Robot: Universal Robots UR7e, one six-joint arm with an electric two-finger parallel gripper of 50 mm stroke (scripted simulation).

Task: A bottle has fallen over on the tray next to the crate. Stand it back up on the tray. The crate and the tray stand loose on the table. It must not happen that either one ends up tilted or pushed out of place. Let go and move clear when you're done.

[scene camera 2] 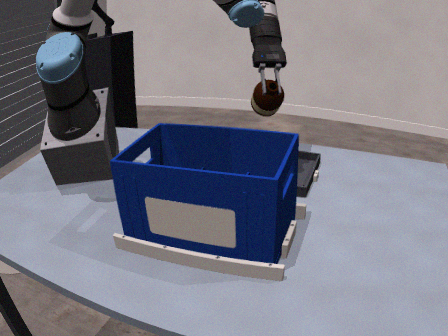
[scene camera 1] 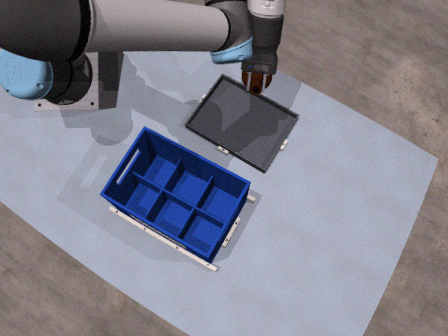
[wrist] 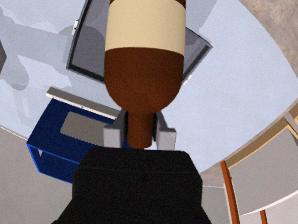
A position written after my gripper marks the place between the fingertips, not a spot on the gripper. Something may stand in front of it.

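There is a bottle [scene camera 2: 265, 105] that I can see. I see a tray [scene camera 1: 249, 126] as well, and scene camera 2 gives me the same tray [scene camera 2: 306, 160]. A blue crate [scene camera 2: 215, 190] is there too, and in scene camera 1 I find the crate [scene camera 1: 180, 199] again. My own gripper is visible to me as well: my gripper [scene camera 2: 272, 94] in one view, my gripper [scene camera 1: 255, 89] in another, and in the wrist view my gripper [wrist: 140, 118].
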